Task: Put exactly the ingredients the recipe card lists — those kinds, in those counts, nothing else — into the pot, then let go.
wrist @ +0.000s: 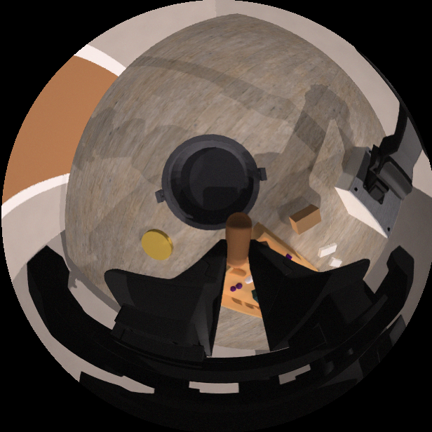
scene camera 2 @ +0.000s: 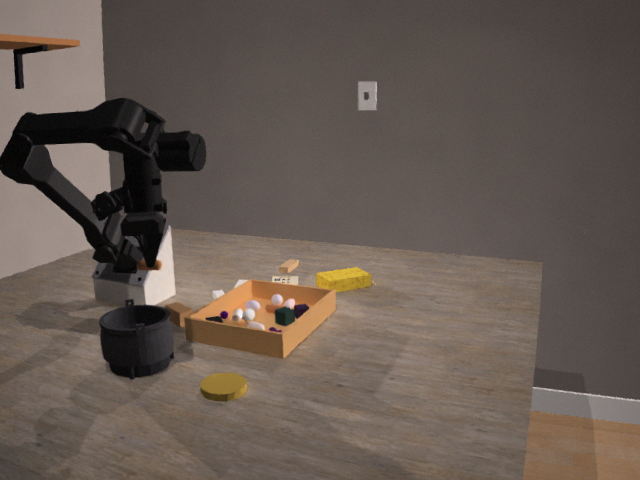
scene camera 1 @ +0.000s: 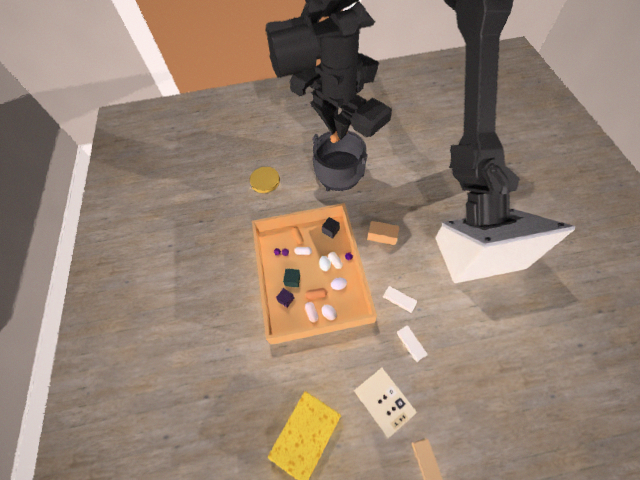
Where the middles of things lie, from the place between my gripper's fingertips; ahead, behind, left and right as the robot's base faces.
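The orange cylinder [wrist: 238, 227] is right at my hand. The dark pot [scene camera 2: 137, 340] is 120 mm below my hand, 40 mm to the right of it and 10 mm behind it. I see the orange tray [scene camera 1: 354, 306] 140 mm below my hand, 190 mm to the left of it and 110 mm ahead of it, while the yellow disc [scene camera 2: 230, 386] is 160 mm below my hand, 70 mm to the right of it and 160 mm ahead of it.
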